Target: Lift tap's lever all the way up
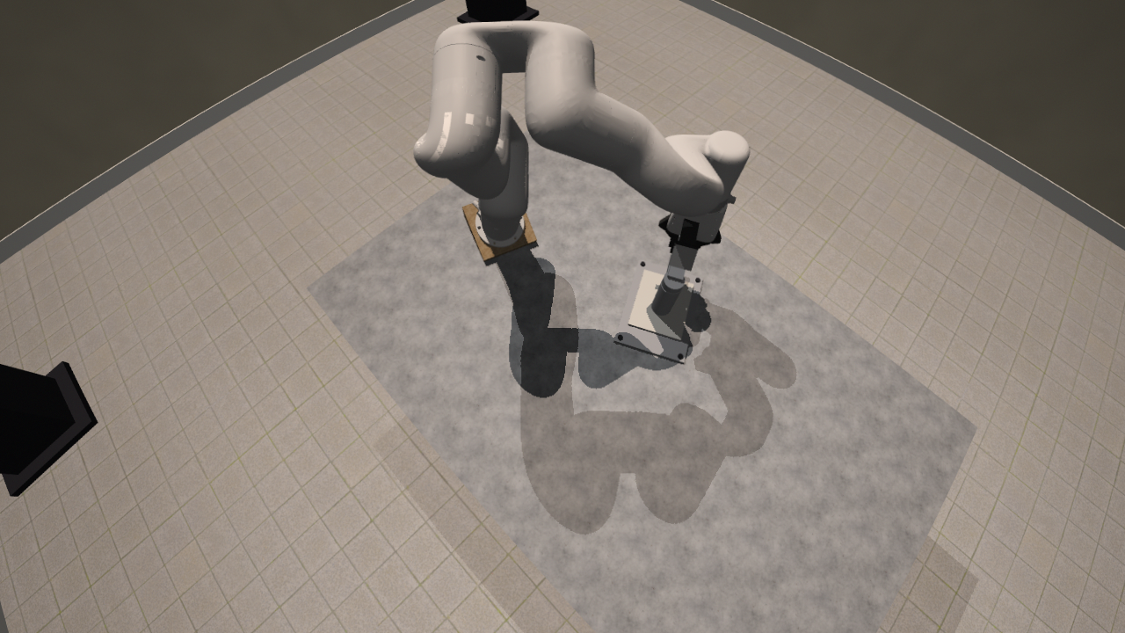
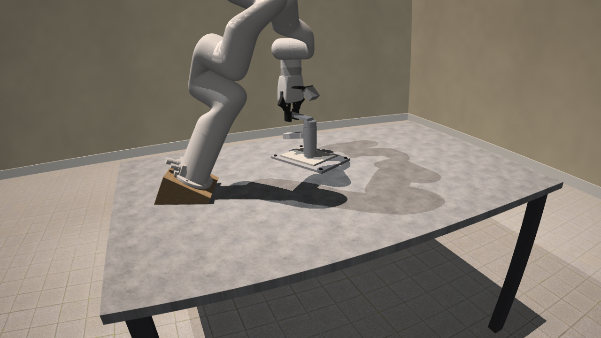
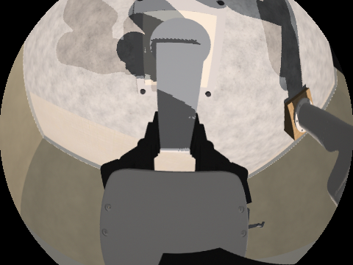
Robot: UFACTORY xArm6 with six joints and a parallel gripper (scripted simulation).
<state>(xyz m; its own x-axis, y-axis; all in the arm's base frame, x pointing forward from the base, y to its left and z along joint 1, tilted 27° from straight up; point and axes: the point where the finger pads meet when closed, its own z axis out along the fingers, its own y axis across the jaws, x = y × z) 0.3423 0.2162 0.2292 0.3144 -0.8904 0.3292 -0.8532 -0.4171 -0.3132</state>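
My gripper is now 60 mm to the left of the tap lever, 20 mm short of it and 10 mm above it. Round my hand: base plate 150 mm below, 80 mm to the right, 30 mm ahead.
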